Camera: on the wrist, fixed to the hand. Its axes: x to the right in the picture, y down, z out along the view.
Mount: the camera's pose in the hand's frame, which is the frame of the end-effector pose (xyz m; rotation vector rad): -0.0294 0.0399 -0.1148 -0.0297 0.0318 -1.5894
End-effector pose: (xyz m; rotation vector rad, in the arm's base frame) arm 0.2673 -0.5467 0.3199 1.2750 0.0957 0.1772
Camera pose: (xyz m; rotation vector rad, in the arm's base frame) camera 0.2158 -0.4328 0.3240 0.8544 1.0680 -1.1543
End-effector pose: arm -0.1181 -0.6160 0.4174 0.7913 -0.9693 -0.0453
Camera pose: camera -0.0612 -0.5095 0.3849 1.3473 -0.0978 -1.3976
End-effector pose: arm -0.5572 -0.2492 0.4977 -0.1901 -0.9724 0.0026
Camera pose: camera -0.4762 -0.2308 0.4042 0.5911 -0.8712 -1.4574
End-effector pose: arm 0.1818 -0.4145 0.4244 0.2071 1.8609 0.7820
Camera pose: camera 0.0850 -0.4459 0.4971 -1.1781 1.4190 -0.3160
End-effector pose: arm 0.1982 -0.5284 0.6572 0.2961 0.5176 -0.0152
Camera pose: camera 0.1205 -0.4595 0.5876 -0.2090 0.6701 -1.5415
